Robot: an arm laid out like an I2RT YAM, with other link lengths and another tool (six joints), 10 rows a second.
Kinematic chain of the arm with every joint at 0, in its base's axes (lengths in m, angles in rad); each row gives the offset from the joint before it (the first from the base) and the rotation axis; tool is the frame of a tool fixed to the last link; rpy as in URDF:
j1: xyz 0 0 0.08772 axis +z
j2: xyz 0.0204 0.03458 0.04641 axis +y
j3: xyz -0.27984 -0.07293 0 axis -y
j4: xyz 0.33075 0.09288 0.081 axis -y
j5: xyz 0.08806 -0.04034 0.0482 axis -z
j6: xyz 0.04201 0 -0.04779 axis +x
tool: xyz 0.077 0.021 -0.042 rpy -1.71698 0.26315 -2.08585
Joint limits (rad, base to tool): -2.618..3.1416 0..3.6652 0..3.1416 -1.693..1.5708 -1.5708..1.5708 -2.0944..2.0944
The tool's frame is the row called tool.
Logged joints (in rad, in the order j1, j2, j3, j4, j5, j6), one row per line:
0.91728 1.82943 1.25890 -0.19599 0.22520 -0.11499
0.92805 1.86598 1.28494 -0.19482 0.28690 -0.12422
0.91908 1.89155 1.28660 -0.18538 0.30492 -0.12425
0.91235 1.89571 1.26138 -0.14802 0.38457 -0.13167
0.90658 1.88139 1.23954 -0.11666 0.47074 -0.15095
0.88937 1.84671 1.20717 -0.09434 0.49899 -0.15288
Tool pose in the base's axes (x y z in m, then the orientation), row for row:
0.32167 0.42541 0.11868 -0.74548 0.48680 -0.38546 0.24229
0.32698 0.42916 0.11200 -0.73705 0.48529 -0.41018 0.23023
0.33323 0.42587 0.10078 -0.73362 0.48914 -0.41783 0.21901
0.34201 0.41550 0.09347 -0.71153 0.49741 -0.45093 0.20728
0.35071 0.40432 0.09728 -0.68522 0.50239 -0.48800 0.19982
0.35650 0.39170 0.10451 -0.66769 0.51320 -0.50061 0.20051
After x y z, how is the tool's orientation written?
As a quaternion, x y z w.
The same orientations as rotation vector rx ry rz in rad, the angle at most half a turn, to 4 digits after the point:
-2.0378 1.3307 -1.0537
-2.0275 1.3350 -1.1283
-2.0301 1.3535 -1.1562
-1.9812 1.3850 -1.2556
-1.9156 1.4045 -1.3643
-1.8659 1.4342 -1.3990

